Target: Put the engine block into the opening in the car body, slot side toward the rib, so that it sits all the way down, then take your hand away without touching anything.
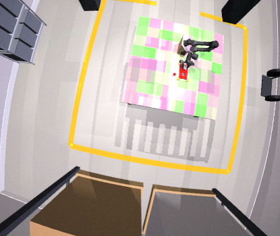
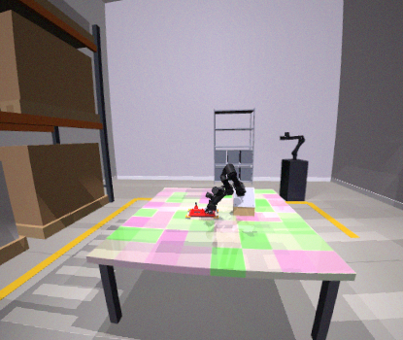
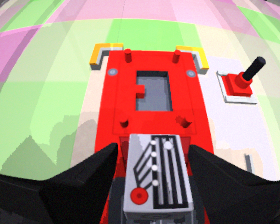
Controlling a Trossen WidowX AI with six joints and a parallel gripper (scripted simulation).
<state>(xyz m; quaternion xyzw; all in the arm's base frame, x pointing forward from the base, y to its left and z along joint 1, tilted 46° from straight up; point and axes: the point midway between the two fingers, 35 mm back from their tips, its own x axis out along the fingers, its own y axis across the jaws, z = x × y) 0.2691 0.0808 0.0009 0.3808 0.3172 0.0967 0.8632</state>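
The grey striped engine block lies 2 cm behind my gripper tip.
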